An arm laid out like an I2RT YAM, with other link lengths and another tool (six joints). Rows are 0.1 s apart.
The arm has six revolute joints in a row. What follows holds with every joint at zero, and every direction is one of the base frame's. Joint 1 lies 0.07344 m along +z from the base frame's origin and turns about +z. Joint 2 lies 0.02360 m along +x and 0.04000 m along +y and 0.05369 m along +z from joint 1 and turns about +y. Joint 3 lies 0.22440 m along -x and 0.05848 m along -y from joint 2 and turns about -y. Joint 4 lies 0.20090 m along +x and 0.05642 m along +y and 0.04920 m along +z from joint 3 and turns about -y. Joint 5 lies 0.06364 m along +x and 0.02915 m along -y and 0.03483 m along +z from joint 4 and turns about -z. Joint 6 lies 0.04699 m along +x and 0.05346 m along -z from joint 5 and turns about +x. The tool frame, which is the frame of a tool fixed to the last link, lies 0.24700 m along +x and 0.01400 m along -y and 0.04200 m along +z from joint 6; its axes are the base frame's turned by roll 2.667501, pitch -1.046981 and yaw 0.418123 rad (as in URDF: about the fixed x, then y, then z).
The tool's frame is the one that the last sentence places.
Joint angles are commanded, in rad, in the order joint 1, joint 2, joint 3, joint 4, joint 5, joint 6. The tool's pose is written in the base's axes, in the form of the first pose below.
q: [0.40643 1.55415 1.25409 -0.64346 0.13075 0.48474]
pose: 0.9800 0.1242 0.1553 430.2; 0.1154 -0.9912 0.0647 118.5; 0.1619 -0.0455 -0.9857 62.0; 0 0 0 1
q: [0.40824 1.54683 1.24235 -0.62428 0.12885 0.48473]
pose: 0.9775 0.1277 0.1678 432.1; 0.1170 -0.9905 0.0723 120.8; 0.1755 -0.0511 -0.9832 64.2; 0 0 0 1
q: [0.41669 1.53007 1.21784 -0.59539 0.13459 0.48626]
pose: 0.9732 0.1326 0.1881 433.1; 0.1197 -0.9897 0.0781 123.5; 0.1966 -0.0535 -0.9790 67.5; 0 0 0 1
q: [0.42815 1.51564 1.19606 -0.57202 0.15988 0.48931]
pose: 0.9693 0.1270 0.2105 434.4; 0.1153 -0.9910 0.0674 121.7; 0.2172 -0.0411 -0.9753 70.9; 0 0 0 1
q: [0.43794 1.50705 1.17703 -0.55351 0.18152 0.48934]
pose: 0.9665 0.1237 0.2247 434.8; 0.1141 -0.9919 0.0551 119.9; 0.2297 -0.0276 -0.9729 71.8; 0 0 0 1
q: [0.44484 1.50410 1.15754 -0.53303 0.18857 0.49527]
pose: 0.9656 0.1218 0.2300 434.5; 0.1120 -0.9922 0.0551 120.7; 0.2349 -0.0275 -0.9716 69.6; 0 0 0 1
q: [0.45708 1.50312 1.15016 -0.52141 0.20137 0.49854]
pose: 0.9633 0.1235 0.2383 434.7; 0.1146 -0.9921 0.0512 122.7; 0.2427 -0.0220 -0.9698 70.3; 0 0 0 1
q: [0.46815 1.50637 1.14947 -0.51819 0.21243 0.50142]
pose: 0.9624 0.1254 0.2410 434.5; 0.1178 -0.9920 0.0458 124.5; 0.2448 -0.0157 -0.9694 70.1; 0 0 0 1
